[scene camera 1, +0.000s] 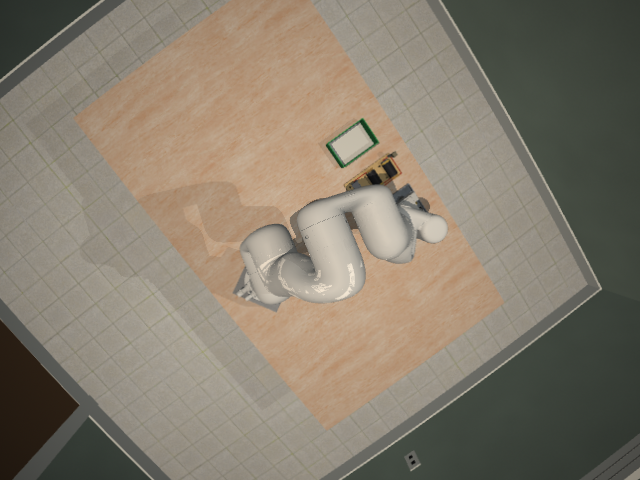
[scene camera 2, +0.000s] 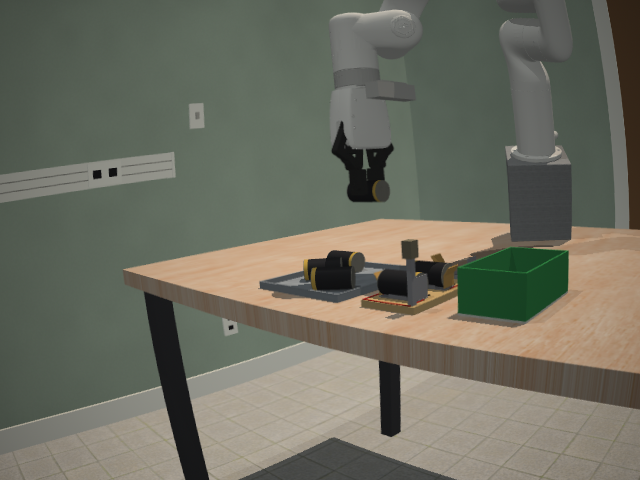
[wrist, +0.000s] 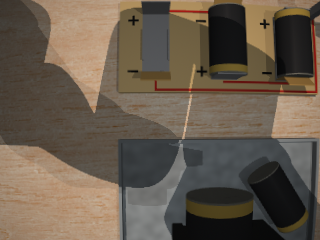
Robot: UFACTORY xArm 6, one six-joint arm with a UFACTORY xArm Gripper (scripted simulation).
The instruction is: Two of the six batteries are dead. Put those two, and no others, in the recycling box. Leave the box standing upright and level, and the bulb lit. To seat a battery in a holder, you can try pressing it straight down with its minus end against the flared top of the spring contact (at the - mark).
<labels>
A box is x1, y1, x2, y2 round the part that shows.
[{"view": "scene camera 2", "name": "green recycling box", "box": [457, 247, 568, 323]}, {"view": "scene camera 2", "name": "grey tray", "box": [259, 262, 405, 302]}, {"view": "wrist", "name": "grey tray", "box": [118, 138, 318, 239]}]
</labels>
